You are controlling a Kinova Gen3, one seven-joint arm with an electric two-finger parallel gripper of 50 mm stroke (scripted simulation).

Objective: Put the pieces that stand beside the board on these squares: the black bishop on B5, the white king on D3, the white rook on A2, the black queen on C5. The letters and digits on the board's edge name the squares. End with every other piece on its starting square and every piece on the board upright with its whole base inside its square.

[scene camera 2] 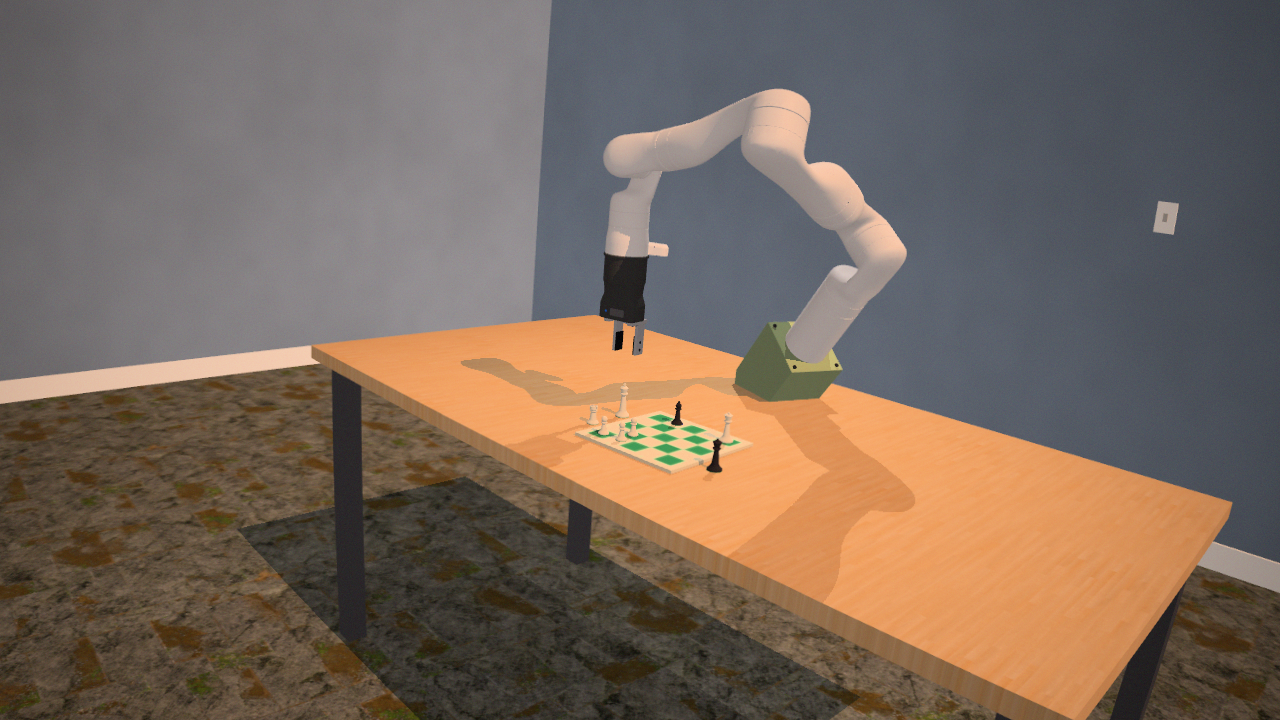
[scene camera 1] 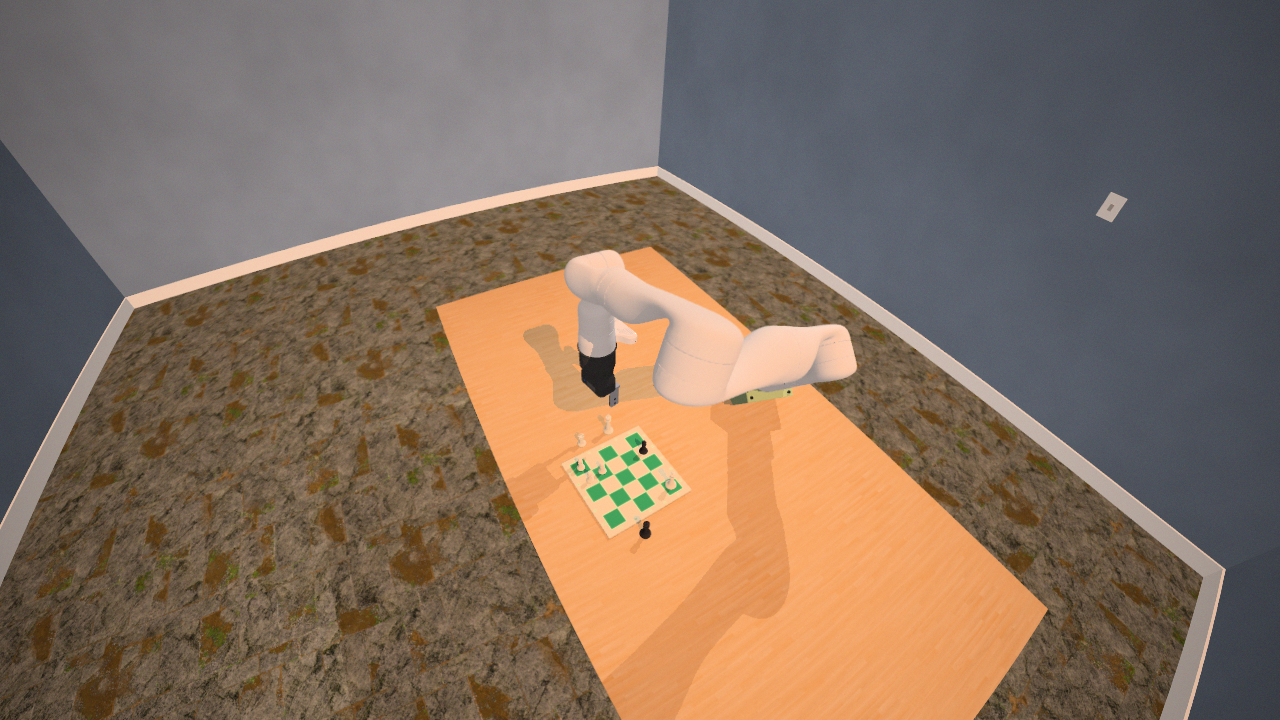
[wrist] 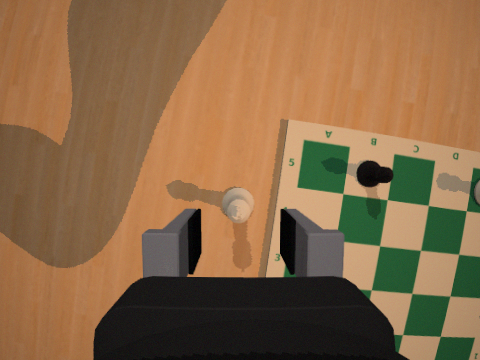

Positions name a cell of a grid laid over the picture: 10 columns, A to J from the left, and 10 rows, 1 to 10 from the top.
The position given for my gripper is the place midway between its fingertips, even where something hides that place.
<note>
In view: my gripper (scene camera 2: E5), a black bishop (wrist: H5), a white king (wrist: E6) and a chessboard (scene camera 1: E7).
The chessboard is seen too in scene camera 2 (scene camera 2: F7) and in the wrist view (wrist: I7). My gripper is seen too in scene camera 1 (scene camera 1: E6) and in the wrist view (wrist: F7).
</note>
